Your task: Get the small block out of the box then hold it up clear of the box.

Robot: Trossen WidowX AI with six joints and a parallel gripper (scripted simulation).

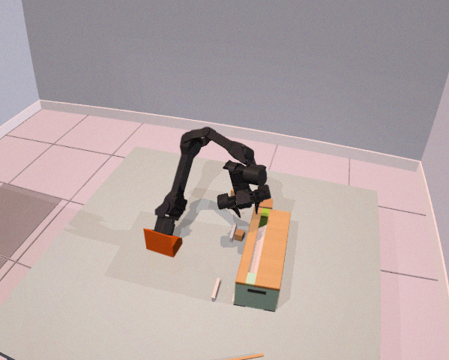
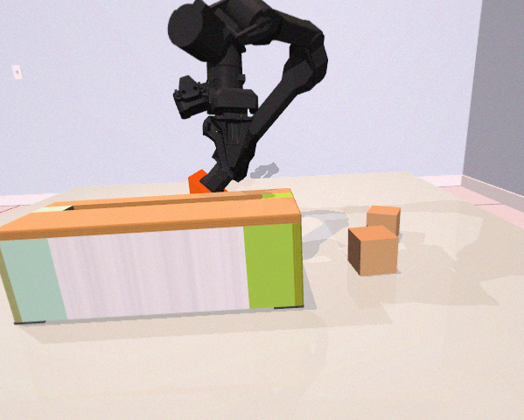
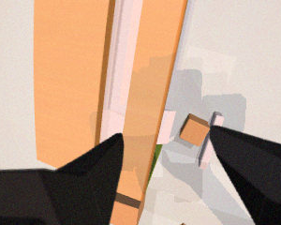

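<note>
Right now my gripper tip is 40 mm past the tan block, 40 mm to the right of it and 150 mm above it. From my gripper tip the other things lie so: long box: 50 mm ahead, 90 mm to the right, 100 mm below.
</note>
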